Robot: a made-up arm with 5 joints.
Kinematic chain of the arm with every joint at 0, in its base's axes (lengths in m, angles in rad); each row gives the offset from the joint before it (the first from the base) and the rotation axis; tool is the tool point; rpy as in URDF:
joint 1: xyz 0 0 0.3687 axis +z
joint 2: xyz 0 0 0 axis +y
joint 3: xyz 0.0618 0 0.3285 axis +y
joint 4: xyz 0.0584 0 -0.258 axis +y
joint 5: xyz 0.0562 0 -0.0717 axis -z
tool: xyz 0 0 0 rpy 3.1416 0 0
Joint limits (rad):
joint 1: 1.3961..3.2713
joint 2: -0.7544..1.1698
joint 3: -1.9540..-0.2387
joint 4: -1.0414..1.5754
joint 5: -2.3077..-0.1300
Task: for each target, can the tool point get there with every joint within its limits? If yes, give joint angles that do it. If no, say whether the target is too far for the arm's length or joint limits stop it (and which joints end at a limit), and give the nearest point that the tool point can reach.
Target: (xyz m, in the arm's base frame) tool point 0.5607 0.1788 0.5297
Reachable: no: joint limits stop it (at a limit: joint 1) | nearest point 0.0475 0.2694 0.5297 | short by 0.521 m
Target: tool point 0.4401 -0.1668 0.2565
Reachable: no: joint limits stop it (at a limit: joint 1, joint 2, joint 3) | nearest point 0.0110 0.0626 0.2457 | short by 0.487 m
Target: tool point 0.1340 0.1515 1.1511
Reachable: no: too far | nearest point 0.0242 0.1369 0.9992 | short by 0.188 m
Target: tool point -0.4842 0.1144 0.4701
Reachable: yes | joints 2.9095 0.4997 -1.1164 -0.5041 -0.9582
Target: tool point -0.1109 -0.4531 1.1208
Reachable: no: too far | nearest point -0.0351 -0.1990 0.9572 | short by 0.312 m
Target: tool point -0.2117 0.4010 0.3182
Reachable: yes | joints 2.0565 0.6126 -1.0585 0.5297 -1.7646
